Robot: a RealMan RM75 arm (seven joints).
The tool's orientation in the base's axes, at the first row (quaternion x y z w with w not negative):
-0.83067, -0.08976, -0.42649, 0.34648
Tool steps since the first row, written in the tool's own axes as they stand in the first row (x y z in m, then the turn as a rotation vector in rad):
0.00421, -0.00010, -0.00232, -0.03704, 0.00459, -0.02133
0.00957, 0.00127, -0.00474, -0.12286, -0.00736, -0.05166
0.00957, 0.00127, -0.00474, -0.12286, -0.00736, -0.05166
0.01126, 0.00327, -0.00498, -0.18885, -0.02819, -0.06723
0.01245, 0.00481, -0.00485, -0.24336, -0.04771, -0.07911
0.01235, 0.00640, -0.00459, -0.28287, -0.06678, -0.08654
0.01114, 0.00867, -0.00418, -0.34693, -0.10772, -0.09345
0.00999, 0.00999, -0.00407, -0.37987, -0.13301, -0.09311
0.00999, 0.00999, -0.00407, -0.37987, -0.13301, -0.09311
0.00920, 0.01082, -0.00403, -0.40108, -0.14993, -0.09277
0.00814, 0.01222, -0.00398, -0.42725, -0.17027, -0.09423
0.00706, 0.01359, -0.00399, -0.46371, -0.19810, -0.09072
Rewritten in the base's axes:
0.00107, -0.00206, 0.00421, -0.03471, -0.01190, -0.02239
0.00344, -0.00544, 0.00862, -0.11285, -0.01023, -0.07056
0.00344, -0.00544, 0.00862, -0.11285, -0.01023, -0.07056
0.00522, -0.00733, 0.00902, -0.17309, 0.00477, -0.10485
0.00672, -0.00856, 0.00912, -0.22325, 0.01952, -0.13242
0.00754, -0.00956, 0.00814, -0.26104, 0.03465, -0.15041
0.00806, -0.01081, 0.00592, -0.32343, 0.06997, -0.17662
0.00801, -0.01155, 0.00433, -0.35488, 0.09383, -0.18952
0.00801, -0.01155, 0.00433, -0.35488, 0.09383, -0.18952
0.00791, -0.01202, 0.00329, -0.37534, 0.10974, -0.19756
0.00791, -0.01288, 0.00175, -0.40156, 0.12775, -0.20700
0.00784, -0.01374, 0.00024, -0.43427, 0.15607, -0.22260

